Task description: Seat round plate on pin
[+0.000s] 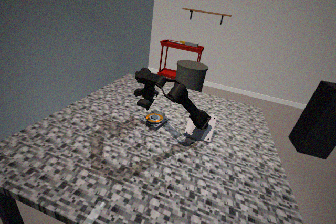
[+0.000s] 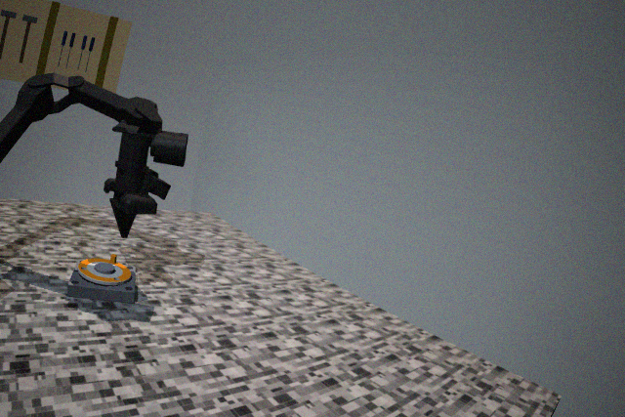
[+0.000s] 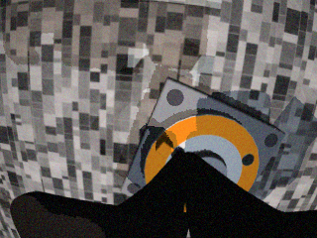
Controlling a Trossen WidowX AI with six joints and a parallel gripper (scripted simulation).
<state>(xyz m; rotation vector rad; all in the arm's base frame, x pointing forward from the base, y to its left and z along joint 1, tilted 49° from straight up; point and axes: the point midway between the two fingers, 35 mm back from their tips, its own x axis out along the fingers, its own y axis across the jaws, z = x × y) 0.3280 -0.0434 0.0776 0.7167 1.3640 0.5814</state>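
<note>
My gripper tip is 5 cm above the round plate, 3 cm past it and 1 cm to the left of it. The rest, counted from my gripper tip: square grey base (7 cm below, 5 cm behind, 3 cm to the right).
</note>
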